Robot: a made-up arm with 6 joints. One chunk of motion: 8 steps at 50 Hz.
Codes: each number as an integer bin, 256 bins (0 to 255) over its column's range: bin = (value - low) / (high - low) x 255, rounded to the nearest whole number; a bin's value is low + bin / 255 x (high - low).
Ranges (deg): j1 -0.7..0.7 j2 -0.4..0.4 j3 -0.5..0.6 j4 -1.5..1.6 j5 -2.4..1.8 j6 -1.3..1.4
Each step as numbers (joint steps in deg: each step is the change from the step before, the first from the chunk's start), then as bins.
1 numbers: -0.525 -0.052 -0.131 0.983 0.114 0.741
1 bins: 32 111 86 204 153 193
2 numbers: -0.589 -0.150 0.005 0.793 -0.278 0.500
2 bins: 20 80 117 189 129 170
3 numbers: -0.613 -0.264 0.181 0.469 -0.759 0.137
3 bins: 16 43 158 162 100 136
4 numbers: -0.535 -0.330 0.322 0.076 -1.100 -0.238
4 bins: 30 22 191 130 79 100
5 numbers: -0.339 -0.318 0.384 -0.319 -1.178 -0.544
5 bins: 66 26 205 97 74 71
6 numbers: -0.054 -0.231 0.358 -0.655 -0.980 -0.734
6 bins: 118 54 199 70 86 53
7 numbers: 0.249 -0.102 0.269 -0.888 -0.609 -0.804
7 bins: 173 95 178 50 109 47
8 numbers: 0.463 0.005 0.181 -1.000 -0.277 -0.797
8 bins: 212 129 158 41 129 48
